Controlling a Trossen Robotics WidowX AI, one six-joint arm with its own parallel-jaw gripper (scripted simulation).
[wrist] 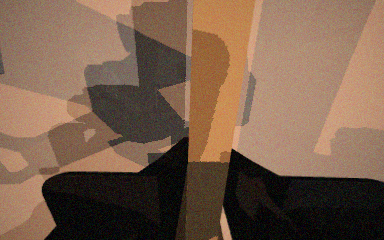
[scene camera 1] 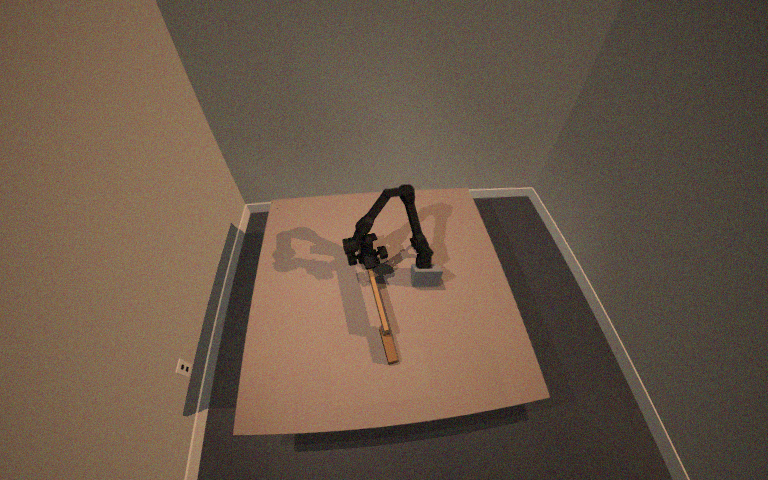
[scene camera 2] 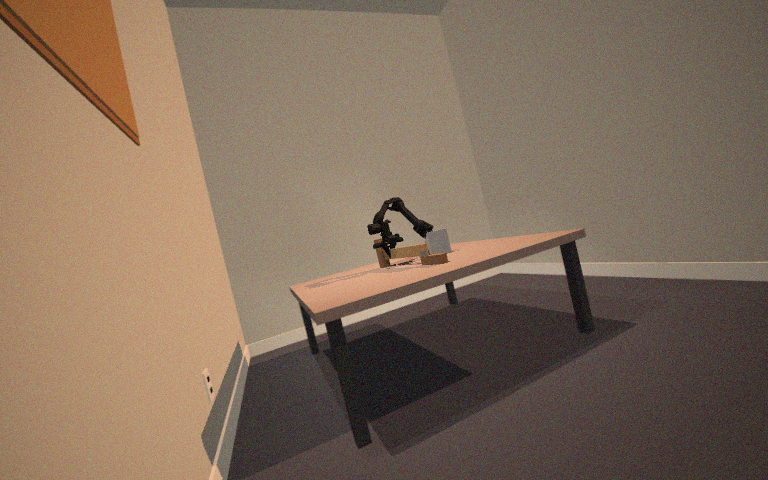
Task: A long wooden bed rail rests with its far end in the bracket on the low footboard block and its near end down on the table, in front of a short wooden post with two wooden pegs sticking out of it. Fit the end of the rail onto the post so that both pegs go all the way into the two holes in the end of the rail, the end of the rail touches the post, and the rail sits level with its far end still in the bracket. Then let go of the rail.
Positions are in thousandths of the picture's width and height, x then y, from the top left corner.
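Observation:
Visible: a long wooden rail (wrist: 572,177); my gripper (wrist: 520,594).

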